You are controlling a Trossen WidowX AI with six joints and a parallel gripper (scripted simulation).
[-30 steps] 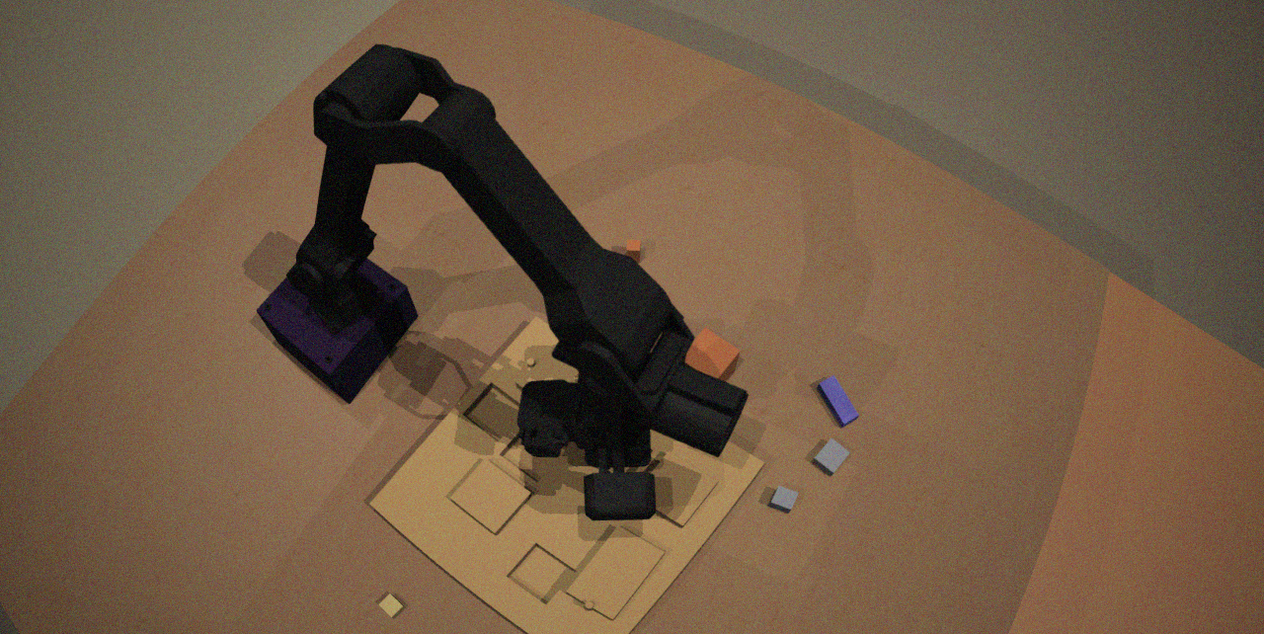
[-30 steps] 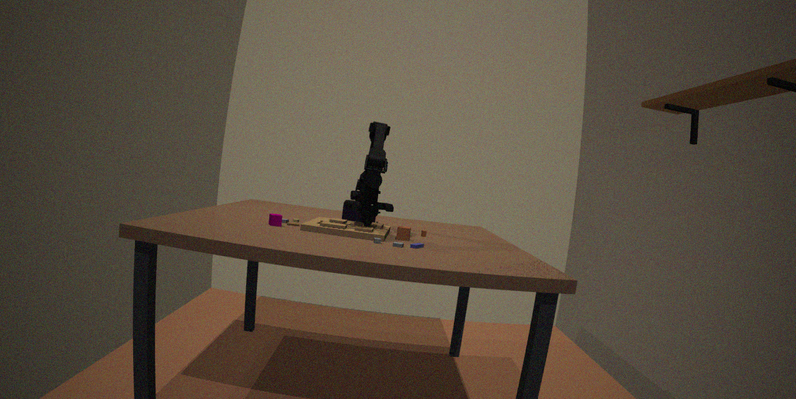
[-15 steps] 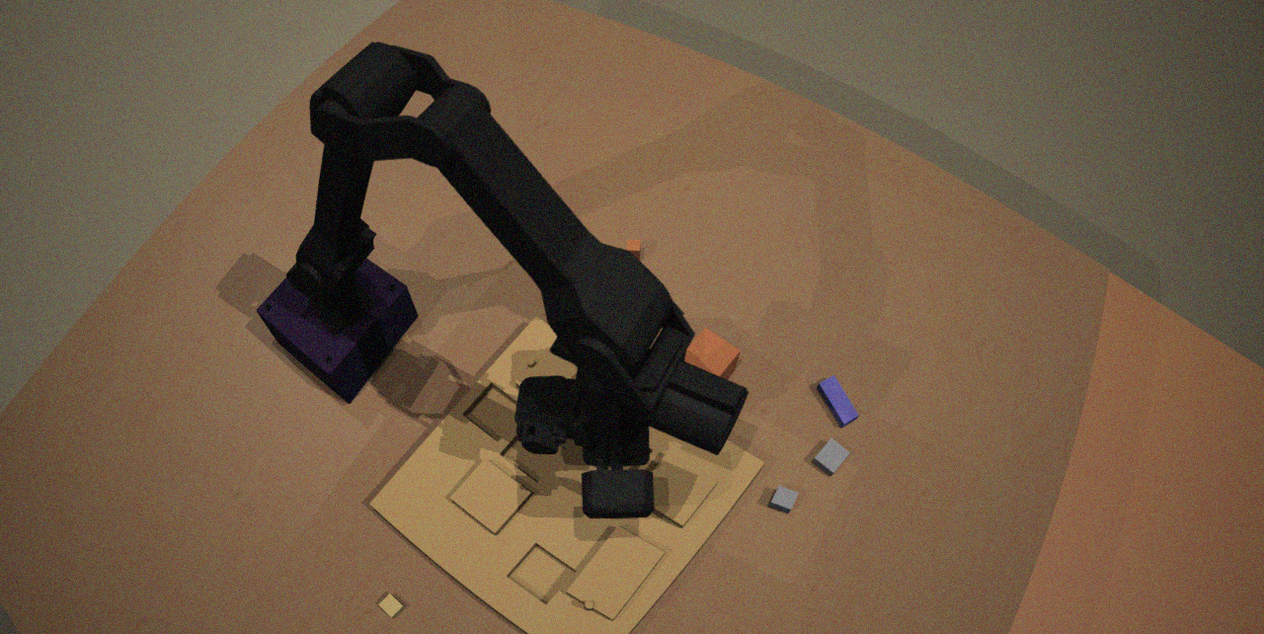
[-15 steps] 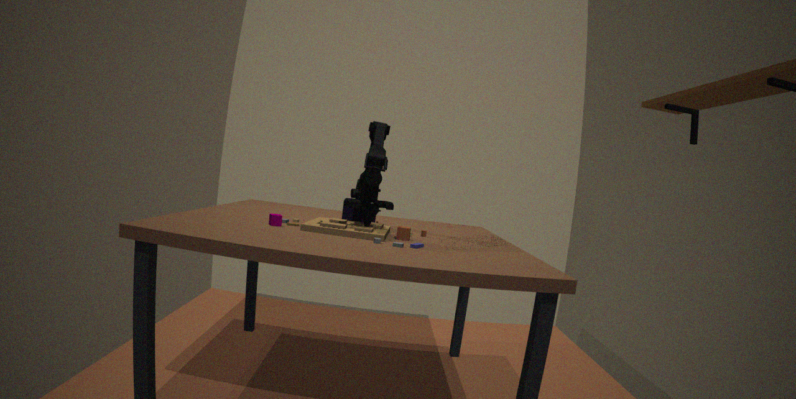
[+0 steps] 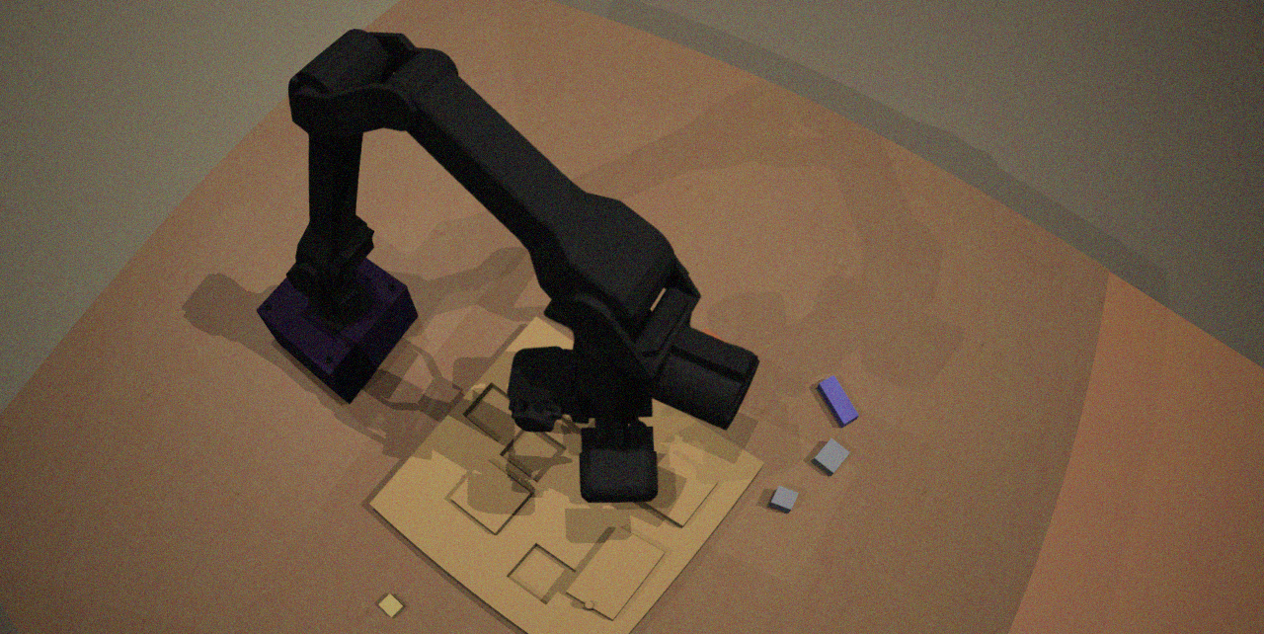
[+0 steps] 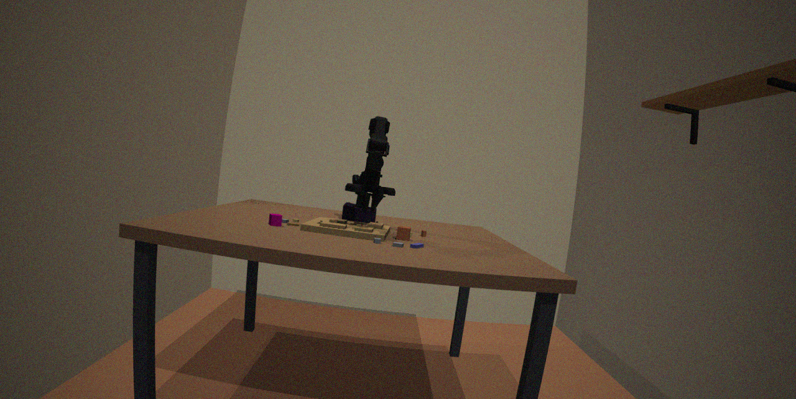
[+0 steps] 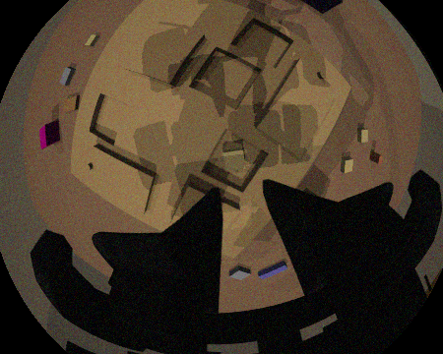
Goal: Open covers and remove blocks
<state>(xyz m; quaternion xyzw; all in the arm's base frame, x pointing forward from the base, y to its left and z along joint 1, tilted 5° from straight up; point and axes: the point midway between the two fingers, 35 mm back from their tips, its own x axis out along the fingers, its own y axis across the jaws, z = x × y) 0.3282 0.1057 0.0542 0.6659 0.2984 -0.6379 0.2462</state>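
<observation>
My gripper tip is 10 mm past the tan puzzle board, 50 mm to the left of it and 60 mm above it. The rest, counted from my gripper tip: blue-violet bar: 130 mm ahead, 210 mm to the left, 70 mm below; then small orange block: 160 mm behind, 200 mm to the left, 70 mm below; then orange cube: 140 mm to the left, 60 mm below.
</observation>
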